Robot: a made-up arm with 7 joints. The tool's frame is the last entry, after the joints.
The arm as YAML. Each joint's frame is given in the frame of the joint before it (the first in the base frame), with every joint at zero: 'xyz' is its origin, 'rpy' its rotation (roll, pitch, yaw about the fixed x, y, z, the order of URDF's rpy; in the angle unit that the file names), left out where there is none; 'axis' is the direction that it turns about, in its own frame. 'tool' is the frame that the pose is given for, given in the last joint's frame.
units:
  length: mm
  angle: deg
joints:
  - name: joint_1
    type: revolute
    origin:
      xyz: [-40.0, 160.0, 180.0]
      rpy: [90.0, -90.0, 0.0]
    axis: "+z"
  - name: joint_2
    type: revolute
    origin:
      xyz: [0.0, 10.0, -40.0]
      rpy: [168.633, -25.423, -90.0]
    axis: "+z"
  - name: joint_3
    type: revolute
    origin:
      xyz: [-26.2, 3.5, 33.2]
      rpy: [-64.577, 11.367, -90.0]
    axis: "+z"
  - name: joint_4
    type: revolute
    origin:
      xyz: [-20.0, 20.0, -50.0]
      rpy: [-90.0, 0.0, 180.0]
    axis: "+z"
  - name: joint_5
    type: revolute
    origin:
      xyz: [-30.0, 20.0, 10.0]
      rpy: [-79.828, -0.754, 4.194]
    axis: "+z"
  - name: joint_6
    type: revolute
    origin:
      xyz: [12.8, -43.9, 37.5]
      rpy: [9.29, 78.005, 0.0]
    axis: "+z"
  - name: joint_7
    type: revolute
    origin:
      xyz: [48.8, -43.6, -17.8]
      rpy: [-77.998, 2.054, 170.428]
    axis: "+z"
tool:
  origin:
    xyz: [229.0, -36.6, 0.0]
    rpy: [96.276, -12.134, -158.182]
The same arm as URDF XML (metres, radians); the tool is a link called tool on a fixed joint. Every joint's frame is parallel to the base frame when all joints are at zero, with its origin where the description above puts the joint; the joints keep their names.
<robot name="arm">
  <link name="base"/>
  <link name="link1"/>
  <link name="link2"/>
  <link name="link3"/>
  <link name="link4"/>
  <link name="link5"/>
  <link name="link6"/>
  <link name="link7"/>
  <link name="tool"/>
  <joint name="joint_1" type="continuous">
    <parent link="base"/>
    <child link="link1"/>
    <origin xyz="-0.04 0.16 0.18" rpy="0 0 0"/>
    <axis xyz="0 -1 0"/>
  </joint>
  <joint name="joint_2" type="continuous">
    <parent link="link1"/>
    <child link="link2"/>
    <origin xyz="-0.01 0.04 0" rpy="0 0 0"/>
    <axis xyz="0.420913 0.885427 -0.197106"/>
  </joint>
  <joint name="joint_3" type="continuous">
    <parent link="link2"/>
    <child link="link3"/>
    <origin xyz="-0.01 0.04 -0.01" rpy="0 0 0"/>
    <axis xyz="1 0 0"/>
  </joint>
  <joint name="joint_4" type="continuous">
    <parent link="link3"/>
    <child link="link4"/>
    <origin xyz="-0.05 -0.02 -0.02" rpy="0 0 0"/>
    <axis xyz="0 1 0"/>
  </joint>
  <joint name="joint_5" type="continuous">
    <parent link="link4"/>
    <child link="link5"/>
    <origin xyz="-0.02 0.01 0.03" rpy="0 0 0"/>
    <axis xyz="-0.981475 0.176596 0.074298"/>
  </joint>
  <joint name="joint_6" type="continuous">
    <parent link="link5"/>
    <child link="link6"/>
    <origin xyz="-0.03 0.05 -0.01" rpy="0 0 0"/>
    <axis xyz="-0.243307 0.207806 -0.947427"/>
  </joint>
  <joint name="joint_7" type="continuous">
    <parent link="link6"/>
    <child link="link7"/>
    <origin xyz="0.06 0.03 0.01" rpy="0 0 0"/>
    <axis xyz="0 1 0"/>
  </joint>
  <joint name="tool_joint" type="fixed">
    <parent link="link7"/>
    <child link="tool"/>
    <origin xyz="-0.23 0 0.03" rpy="0.2742 0.6513 0.2675"/>
  </joint>
</robot>

